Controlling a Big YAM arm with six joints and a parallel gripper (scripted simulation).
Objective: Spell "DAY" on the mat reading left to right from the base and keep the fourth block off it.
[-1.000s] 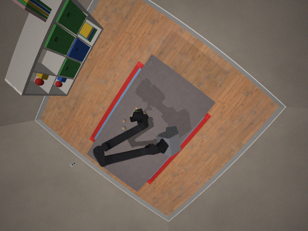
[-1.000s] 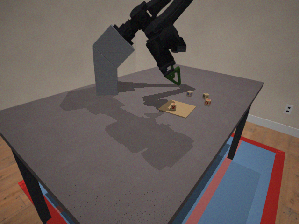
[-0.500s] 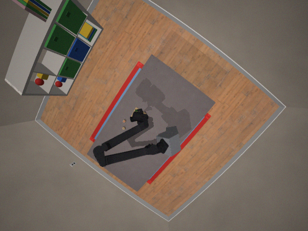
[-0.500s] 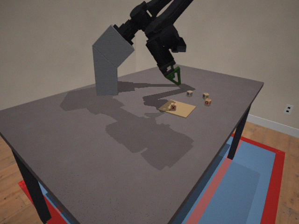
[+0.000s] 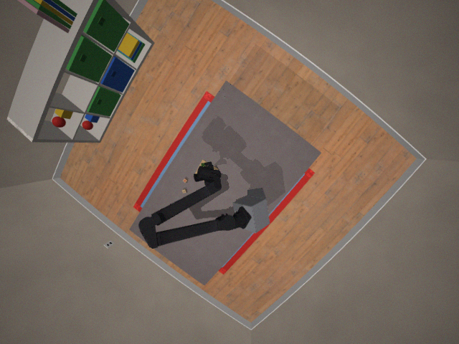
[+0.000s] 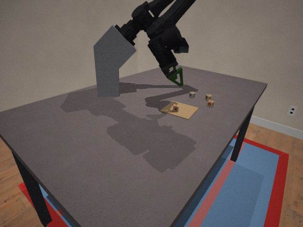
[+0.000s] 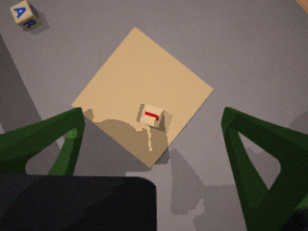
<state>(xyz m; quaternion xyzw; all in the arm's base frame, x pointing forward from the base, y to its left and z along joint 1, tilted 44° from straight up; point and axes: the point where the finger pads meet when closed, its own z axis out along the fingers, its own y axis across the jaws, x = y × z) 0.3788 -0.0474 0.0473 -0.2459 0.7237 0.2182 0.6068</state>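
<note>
The wooden block is 13 cm below my hand. The rest, counted from my hand: tan mat (15 cm below, 3 cm to the left, 1 cm ahead).
</note>
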